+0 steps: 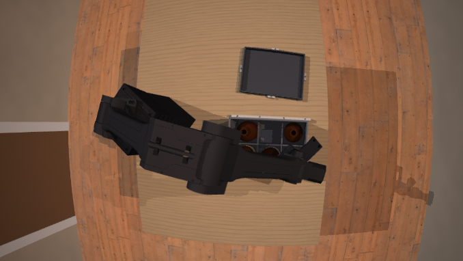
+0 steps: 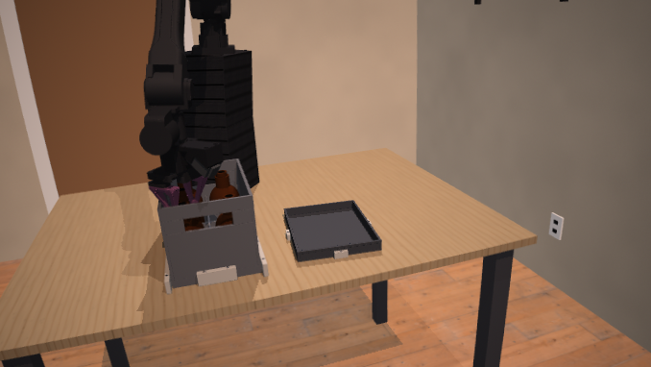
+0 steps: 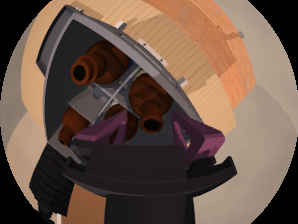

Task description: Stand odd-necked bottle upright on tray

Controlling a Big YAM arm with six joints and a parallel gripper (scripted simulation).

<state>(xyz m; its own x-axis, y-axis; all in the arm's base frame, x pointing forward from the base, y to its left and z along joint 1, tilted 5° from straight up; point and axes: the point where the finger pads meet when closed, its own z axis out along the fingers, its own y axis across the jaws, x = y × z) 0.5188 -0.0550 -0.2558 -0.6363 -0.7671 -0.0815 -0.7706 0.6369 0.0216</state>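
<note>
The grey crate is 9 cm behind my hand, 4 cm to the left of it and 7 cm below it. The rest, counted from my hand: dark tray: 12 cm behind, 32 cm to the left, 14 cm below.
</note>
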